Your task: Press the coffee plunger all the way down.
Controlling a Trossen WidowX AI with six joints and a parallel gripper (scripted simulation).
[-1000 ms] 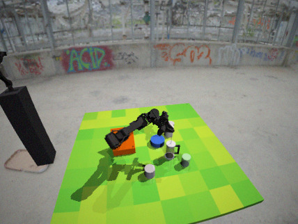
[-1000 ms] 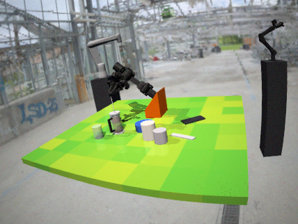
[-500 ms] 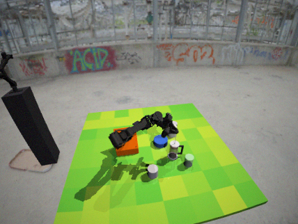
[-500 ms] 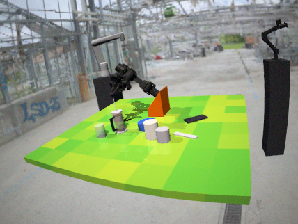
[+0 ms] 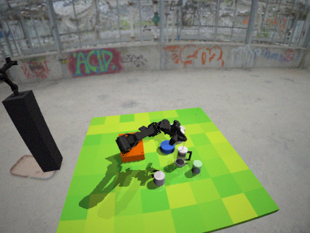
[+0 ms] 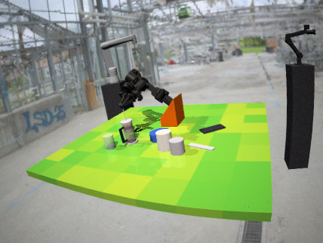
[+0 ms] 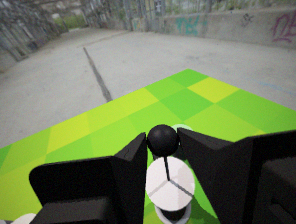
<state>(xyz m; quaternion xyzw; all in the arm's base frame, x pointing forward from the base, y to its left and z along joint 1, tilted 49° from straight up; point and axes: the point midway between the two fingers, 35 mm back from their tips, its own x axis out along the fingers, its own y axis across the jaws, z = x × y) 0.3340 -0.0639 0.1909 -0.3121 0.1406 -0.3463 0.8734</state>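
The coffee press lies 120 mm below my gripper tip. From my gripper tip the other things lie so: black slab 170 mm behind, 480 mm to the left, 230 mm below.
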